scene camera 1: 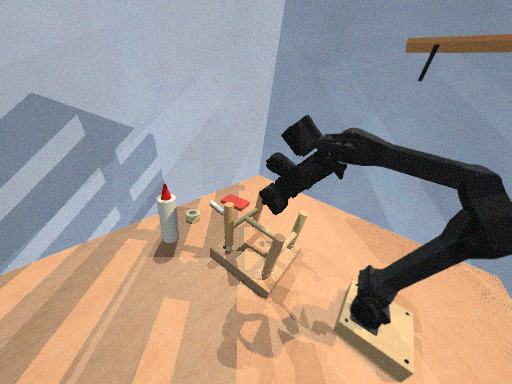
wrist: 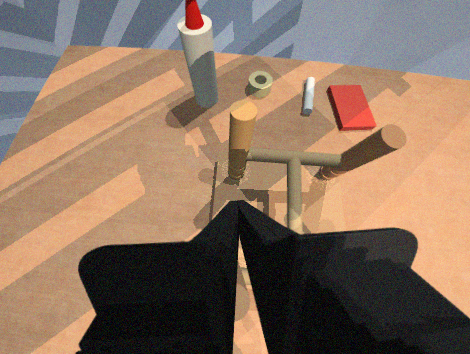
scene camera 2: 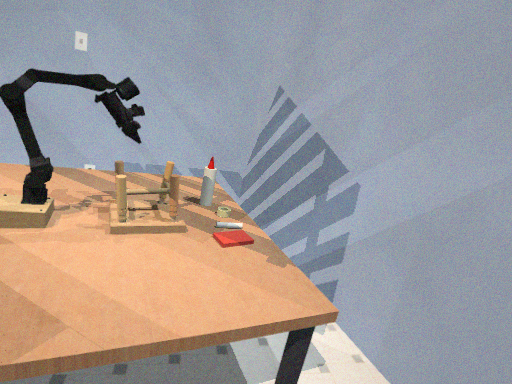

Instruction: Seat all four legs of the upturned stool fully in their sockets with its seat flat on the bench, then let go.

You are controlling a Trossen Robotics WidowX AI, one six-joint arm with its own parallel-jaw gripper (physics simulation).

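Places are measured from the arm's base along level axes (x ahead, y left, z up), in centimetres.
Pixels of known places: gripper, fingertip midpoint: (scene camera 1: 263,203) (wrist: 236,207) (scene camera 2: 140,143); arm's base, origin of the base link: (scene camera 1: 364,316) (scene camera 2: 34,201).
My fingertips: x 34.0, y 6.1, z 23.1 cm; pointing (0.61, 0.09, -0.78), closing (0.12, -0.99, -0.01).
Note:
Ahead of a thing's pixels: the offset from my fingertips to its top centre. "spot": to the spot under its first point.
The upturned stool's wooden seat (scene camera 1: 239,272) (scene camera 2: 147,228) lies on the bench, looking flat, with its four legs pointing up and slightly splayed. One leg {dx +11.5, dy +0.0, dz -6.4 cm} (scene camera 1: 229,225) (scene camera 2: 168,175) (wrist: 240,140) stands nearest the bottle. Another leg {spot: dx +11.3, dy -19.6, dz -15.0 cm} (scene camera 2: 174,197) (wrist: 367,150) stands nearest the red block. The other two legs, a near leg {spot: dx -7.3, dy +1.4, dz -14.2 cm} (scene camera 1: 273,256) and a right leg {spot: dx -7.5, dy -16.7, dz -12.7 cm} (scene camera 1: 300,224) in scene camera 1, are on the arm's side. Rails (scene camera 2: 147,191) (wrist: 295,195) join the legs. How deep the legs sit in their sockets is too small to tell. My gripper (scene camera 1: 274,209) (scene camera 2: 140,142) (wrist: 236,207) is shut and empty above the stool, apart from it.
A white bottle with a red tip {dx +33.7, dy +9.2, dz -4.5 cm} (scene camera 1: 169,220) (scene camera 2: 208,185) (wrist: 200,65), a small ring {dx +38.2, dy -4.6, dz -25.4 cm} (scene camera 1: 192,216) (scene camera 2: 223,212) (wrist: 260,90), a white stick {dx +36.0, dy -17.8, dz -26.2 cm} (scene camera 2: 229,226) (wrist: 309,95) and a red block {dx +33.5, dy -29.0, dz -26.9 cm} (scene camera 1: 235,202) (scene camera 2: 233,238) (wrist: 351,107) are beyond the stool, near the bench edge.

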